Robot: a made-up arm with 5 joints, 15 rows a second.
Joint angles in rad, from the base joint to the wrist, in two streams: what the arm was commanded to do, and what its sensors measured. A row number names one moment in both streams.
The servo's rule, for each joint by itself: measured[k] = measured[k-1] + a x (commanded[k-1-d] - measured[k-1]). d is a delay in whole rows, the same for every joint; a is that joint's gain. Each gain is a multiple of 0.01, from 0.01 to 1. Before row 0 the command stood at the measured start. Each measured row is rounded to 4 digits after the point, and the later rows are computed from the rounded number. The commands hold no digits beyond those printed.
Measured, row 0:
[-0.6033 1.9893 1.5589 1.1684 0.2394]
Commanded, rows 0 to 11:
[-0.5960 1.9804 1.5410 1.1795 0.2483]
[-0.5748 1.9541 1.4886 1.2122 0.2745]
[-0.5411 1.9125 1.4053 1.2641 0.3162]
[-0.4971 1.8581 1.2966 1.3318 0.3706]
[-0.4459 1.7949 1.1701 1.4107 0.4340]
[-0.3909 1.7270 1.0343 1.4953 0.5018]
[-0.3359 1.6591 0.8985 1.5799 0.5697]
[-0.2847 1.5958 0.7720 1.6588 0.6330]
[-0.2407 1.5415 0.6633 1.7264 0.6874]
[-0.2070 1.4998 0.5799 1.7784 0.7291]
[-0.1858 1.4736 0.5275 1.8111 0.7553]
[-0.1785 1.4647 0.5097 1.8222 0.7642]
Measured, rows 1 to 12:
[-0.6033 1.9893 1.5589 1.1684 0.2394]
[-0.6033 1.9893 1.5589 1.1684 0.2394]
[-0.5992 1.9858 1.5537 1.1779 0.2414]
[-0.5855 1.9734 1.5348 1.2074 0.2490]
[-0.5606 1.9496 1.4972 1.2562 0.2645]
[-0.5250 1.9139 1.4390 1.3212 0.2889]
[-0.4807 1.8675 1.3610 1.3982 0.3223]
[-0.4304 1.8127 1.2663 1.4817 0.3636]
[-0.3775 1.7528 1.1596 1.5662 0.4110]
[-0.3255 1.6916 1.0472 1.6458 0.4621]
[-0.2780 1.6331 0.9359 1.7151 0.5139]
[-0.2382 1.5811 0.8327 1.7695 0.5634]
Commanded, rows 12 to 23:
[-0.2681 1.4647 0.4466 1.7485 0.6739]
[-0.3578 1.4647 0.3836 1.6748 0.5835]
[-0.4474 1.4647 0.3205 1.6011 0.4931]
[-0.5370 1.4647 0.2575 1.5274 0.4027]
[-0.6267 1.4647 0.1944 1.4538 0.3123]
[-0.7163 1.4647 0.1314 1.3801 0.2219]
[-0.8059 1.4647 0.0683 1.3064 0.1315]
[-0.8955 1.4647 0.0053 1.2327 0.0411]
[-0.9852 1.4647 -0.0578 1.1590 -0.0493]
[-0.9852 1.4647 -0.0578 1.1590 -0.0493]
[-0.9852 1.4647 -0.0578 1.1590 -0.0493]
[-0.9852 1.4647 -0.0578 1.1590 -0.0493]
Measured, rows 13 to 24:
[-0.2089 1.5392 0.7442 1.8053 0.6075]
[-0.1919 1.5101 0.6762 1.8198 0.6435]
[-0.2346 1.4924 0.6096 1.7585 0.6505]
[-0.3036 1.4816 0.5441 1.6865 0.6351]
[-0.3841 1.4750 0.4793 1.6131 0.6024]
[-0.4697 1.4710 0.4150 1.5394 0.5565]
[-0.5576 1.4685 0.3510 1.4658 0.5003]
[-0.6465 1.4670 0.2873 1.3921 0.4363]
[-0.7358 1.4661 0.2238 1.3184 0.3662]
[-0.8252 1.4656 0.1604 1.2447 0.2914]
[-0.9148 1.4652 0.0971 1.1710 0.2130]
[-0.9542 1.4650 0.0522 1.1607 0.1527]

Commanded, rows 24 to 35:
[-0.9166 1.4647 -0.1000 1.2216 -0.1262]
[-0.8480 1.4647 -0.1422 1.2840 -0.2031]
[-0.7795 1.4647 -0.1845 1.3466 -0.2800]
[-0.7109 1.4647 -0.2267 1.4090 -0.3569]
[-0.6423 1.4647 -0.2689 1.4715 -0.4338]
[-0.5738 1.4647 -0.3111 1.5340 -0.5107]
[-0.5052 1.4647 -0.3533 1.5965 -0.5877]
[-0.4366 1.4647 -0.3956 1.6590 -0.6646]
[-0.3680 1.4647 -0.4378 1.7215 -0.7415]
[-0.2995 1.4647 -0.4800 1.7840 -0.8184]
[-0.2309 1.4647 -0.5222 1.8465 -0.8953]
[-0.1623 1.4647 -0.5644 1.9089 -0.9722]
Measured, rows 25 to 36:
[-0.9716 1.4649 0.0203 1.1592 0.1062]
[-0.9792 1.4648 -0.0023 1.1590 0.0704]
[-0.9441 1.4648 -0.0306 1.2128 0.0252]
[-0.8903 1.4648 -0.0630 1.2740 -0.0273]
[-0.8283 1.4648 -0.0982 1.3364 -0.0854]
[-0.7626 1.4648 -0.1355 1.3988 -0.1478]
[-0.6952 1.4648 -0.1742 1.4613 -0.2136]
[-0.6272 1.4648 -0.2139 1.5238 -0.2819]
[-0.5589 1.4648 -0.2543 1.5863 -0.3522]
[-0.4904 1.4648 -0.2953 1.6488 -0.4241]
[-0.4219 1.4648 -0.3366 1.7113 -0.4971]
[-0.3534 1.4648 -0.3782 1.7738 -0.5710]

